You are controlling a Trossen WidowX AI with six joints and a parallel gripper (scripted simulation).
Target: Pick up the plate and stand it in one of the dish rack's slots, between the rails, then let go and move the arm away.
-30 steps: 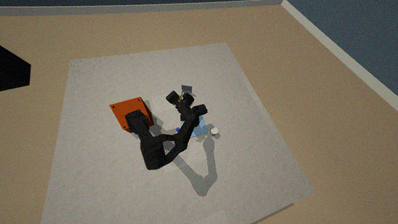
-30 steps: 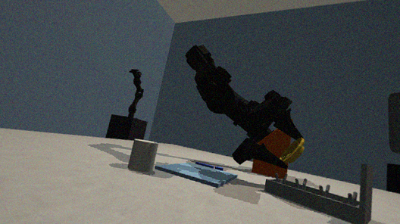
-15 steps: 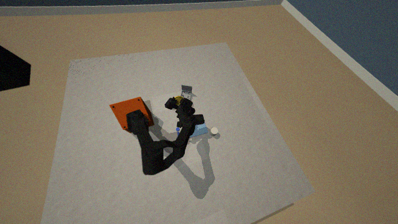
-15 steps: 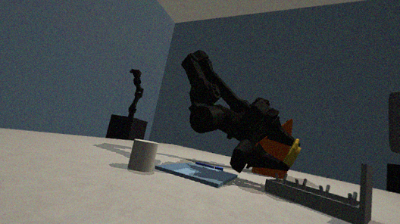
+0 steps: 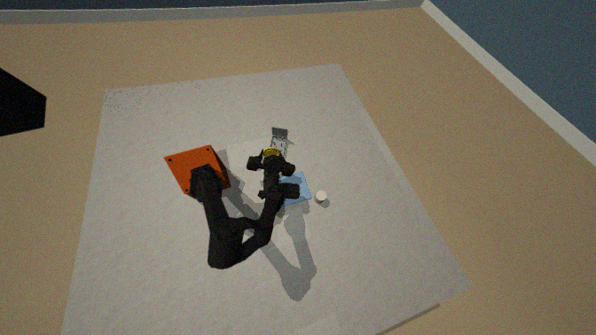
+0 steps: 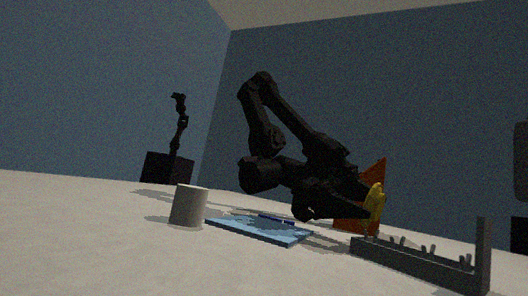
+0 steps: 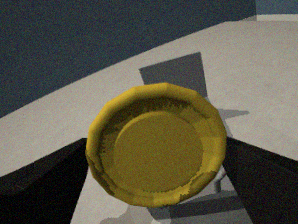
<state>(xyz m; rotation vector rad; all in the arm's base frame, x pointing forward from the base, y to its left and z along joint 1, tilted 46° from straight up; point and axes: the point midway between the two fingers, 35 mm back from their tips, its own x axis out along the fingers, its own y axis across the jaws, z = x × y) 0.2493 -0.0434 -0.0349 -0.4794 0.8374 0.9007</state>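
Now: gripper tip 50 mm above the grey dish rack, 40 mm to the right of it and 40 mm short of it. From my gripper tip the other things lie so: light blue mat: 170 mm to the right, 70 mm below, 20 mm ahead; then blue spoon: 170 mm to the right, 90 mm behind, 70 mm below; then yellow plate: 10 mm to the right.
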